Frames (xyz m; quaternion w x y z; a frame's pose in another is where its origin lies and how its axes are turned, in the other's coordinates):
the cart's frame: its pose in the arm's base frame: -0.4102 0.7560 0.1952 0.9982 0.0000 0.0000 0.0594
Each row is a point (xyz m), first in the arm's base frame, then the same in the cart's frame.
Working: the arm's base frame: its pose in the cart's frame: 0.3176 -0.7993 -0.1952 0.9982 0.0000 0.0000 -0.0594

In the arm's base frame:
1: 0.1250 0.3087 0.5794
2: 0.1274 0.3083 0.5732
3: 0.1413 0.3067 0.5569
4: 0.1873 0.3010 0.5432
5: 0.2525 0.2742 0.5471
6: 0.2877 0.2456 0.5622
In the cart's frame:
1: 0.4784 -0.5076 0.3842
2: 0.4807 -0.5083 0.3780
3: 0.4943 -0.5115 0.3617
4: 0.5393 -0.5226 0.3480
5: 0.6009 -0.5570 0.3519
6: 0.6324 -0.5896 0.3670

